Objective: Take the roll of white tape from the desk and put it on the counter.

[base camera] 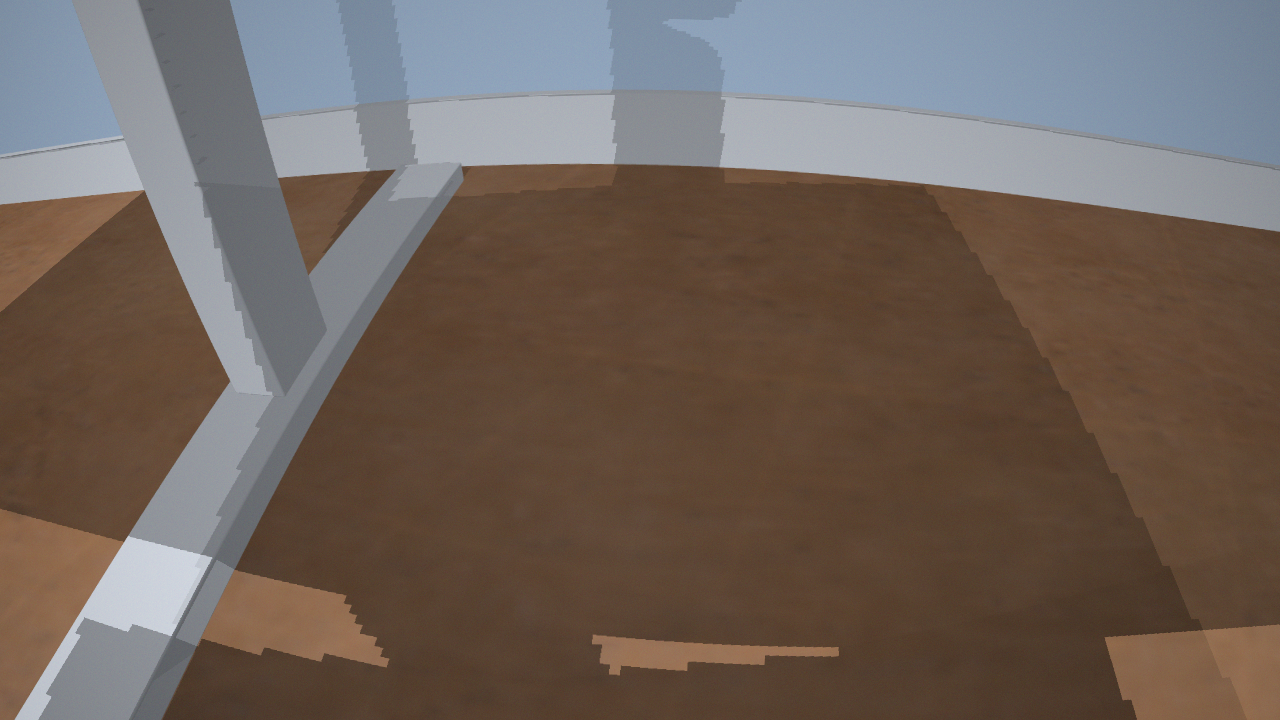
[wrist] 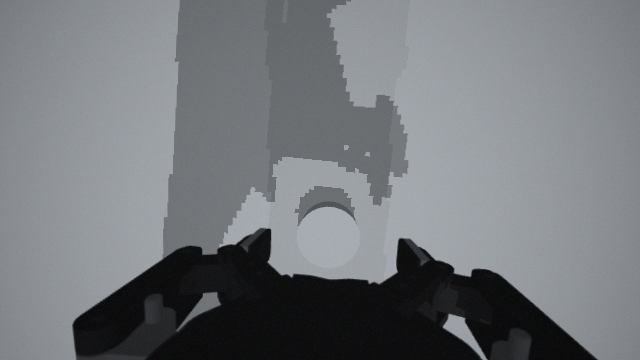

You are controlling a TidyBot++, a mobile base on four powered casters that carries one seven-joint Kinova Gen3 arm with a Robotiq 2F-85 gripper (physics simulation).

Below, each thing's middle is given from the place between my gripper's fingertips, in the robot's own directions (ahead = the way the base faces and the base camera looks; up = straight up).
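Labels:
As for the roll of white tape (wrist: 328,236), my hand is 40 mm above it.

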